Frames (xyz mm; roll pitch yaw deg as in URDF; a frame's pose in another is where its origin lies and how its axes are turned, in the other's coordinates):
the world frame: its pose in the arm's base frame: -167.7 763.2 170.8 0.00 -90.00 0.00
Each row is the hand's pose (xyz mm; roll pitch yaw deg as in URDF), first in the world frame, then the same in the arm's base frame.
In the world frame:
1: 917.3 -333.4 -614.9 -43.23 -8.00 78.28
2: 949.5 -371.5 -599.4 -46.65 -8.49 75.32
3: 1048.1 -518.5 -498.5 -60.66 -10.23 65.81
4: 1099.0 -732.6 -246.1 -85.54 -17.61 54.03
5: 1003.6 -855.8 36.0 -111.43 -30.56 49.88
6: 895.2 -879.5 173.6 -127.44 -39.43 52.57
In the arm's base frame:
1: 447.2 429.8 1088.1 -134.88 -11.60 98.17
2: 431.7 391.7 1120.3 -138.86 -14.52 98.77
3: 330.8 244.7 1218.9 -155.22 -23.78 101.19
4: 78.4 30.6 1269.8 172.08 -34.04 111.41
5: -203.7 -92.6 1174.4 135.38 -33.70 127.67
6: -341.3 -116.3 1066.0 116.63 -28.00 136.00

